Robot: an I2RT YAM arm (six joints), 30 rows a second.
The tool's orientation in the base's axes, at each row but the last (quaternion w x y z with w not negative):
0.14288 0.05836 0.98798 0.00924
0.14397 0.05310 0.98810 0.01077
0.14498 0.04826 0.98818 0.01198
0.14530 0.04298 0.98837 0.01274
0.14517 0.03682 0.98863 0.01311
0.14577 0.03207 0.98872 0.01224
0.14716 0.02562 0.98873 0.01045
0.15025 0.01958 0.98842 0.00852
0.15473 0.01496 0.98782 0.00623
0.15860 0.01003 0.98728 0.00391
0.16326 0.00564 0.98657 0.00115
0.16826 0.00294 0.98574 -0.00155
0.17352 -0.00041 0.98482 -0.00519
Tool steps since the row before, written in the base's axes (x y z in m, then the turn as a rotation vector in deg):
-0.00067 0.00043 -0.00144 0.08 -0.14 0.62
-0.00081 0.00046 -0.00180 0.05 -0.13 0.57
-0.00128 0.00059 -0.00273 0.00 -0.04 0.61
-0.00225 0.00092 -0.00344 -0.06 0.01 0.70
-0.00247 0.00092 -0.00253 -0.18 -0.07 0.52
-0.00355 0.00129 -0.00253 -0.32 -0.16 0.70
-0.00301 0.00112 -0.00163 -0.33 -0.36 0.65
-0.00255 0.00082 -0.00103 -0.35 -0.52 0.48
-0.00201 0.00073 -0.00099 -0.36 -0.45 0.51
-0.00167 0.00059 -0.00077 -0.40 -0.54 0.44
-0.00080 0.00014 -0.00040 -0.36 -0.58 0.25
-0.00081 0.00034 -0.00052 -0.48 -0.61 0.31
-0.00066 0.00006 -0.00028 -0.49 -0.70 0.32
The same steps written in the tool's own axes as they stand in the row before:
0.00109 0.00030 0.00119 -0.27 -0.11 -0.57
0.00133 0.00031 0.00150 -0.22 -0.10 -0.53
0.00206 0.00037 0.00225 -0.18 -0.02 -0.58
0.00321 0.00060 0.00266 -0.14 0.03 -0.69
0.00315 0.00065 0.00173 0.02 -0.06 -0.55
0.00421 0.00099 0.00141 0.09 -0.16 -0.76
0.00341 0.00093 0.00070 0.11 -0.36 -0.72
0.00277 0.00070 0.00023 0.17 -0.52 -0.57
0.00224 0.00066 0.00033 0.17 -0.45 -0.60
0.00184 0.00055 0.00021 0.23 -0.54 -0.55
0.00089 0.00013 0.00012 0.25 -0.58 -0.35
0.00094 0.00034 0.00022 0.35 -0.61 -0.45
0.00072 0.00006 0.00004 0.35 -0.70 -0.46

